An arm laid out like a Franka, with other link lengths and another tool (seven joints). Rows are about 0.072 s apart.
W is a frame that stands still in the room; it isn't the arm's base.
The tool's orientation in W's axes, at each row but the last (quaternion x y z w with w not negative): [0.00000, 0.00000, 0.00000, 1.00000]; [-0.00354, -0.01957, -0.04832, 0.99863]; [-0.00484, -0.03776, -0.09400, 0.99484]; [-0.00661, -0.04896, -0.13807, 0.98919]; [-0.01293, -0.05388, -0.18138, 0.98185]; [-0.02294, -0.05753, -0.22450, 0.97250]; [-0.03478, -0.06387, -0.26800, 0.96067]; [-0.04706, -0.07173, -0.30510, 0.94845]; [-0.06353, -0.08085, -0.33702, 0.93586]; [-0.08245, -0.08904, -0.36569, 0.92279]
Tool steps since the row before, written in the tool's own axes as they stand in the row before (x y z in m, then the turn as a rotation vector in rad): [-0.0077, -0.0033, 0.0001, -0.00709, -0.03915, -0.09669]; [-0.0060, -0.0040, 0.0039, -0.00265, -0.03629, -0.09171]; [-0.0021, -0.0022, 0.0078, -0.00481, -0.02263, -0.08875]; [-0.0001, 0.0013, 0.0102, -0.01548, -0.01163, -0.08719]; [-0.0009, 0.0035, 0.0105, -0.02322, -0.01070, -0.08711]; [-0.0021, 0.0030, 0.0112, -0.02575, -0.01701, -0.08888]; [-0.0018, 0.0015, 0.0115, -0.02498, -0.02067, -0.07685]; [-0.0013, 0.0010, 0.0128, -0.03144, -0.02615, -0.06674]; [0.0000, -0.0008, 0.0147, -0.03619, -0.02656, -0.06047]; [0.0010, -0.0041, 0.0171, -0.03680, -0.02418, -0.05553]
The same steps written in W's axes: [-0.0077, -0.0033, 0.0001, -0.00709, -0.03915, -0.09669]; [-0.0065, -0.0034, 0.0037, -0.00259, -0.03669, -0.09155]; [-0.0030, -0.0016, 0.0076, -0.00236, -0.02282, -0.08880]; [-0.0007, 0.0015, 0.0101, -0.00971, -0.00929, -0.08830]; [-0.0006, 0.0041, 0.0103, -0.01658, -0.00567, -0.08908]; [-0.0017, 0.0044, 0.0108, -0.02143, -0.01036, -0.09103]; [-0.0019, 0.0034, 0.0111, -0.02392, -0.01267, -0.07889]; [-0.0018, 0.0033, 0.0124, -0.03341, -0.01206, -0.06975]; [-0.0021, 0.0019, 0.0144, -0.03796, -0.00834, -0.06451]; [-0.0039, 0.0001, 0.0172, -0.03727, -0.00515, -0.06006]
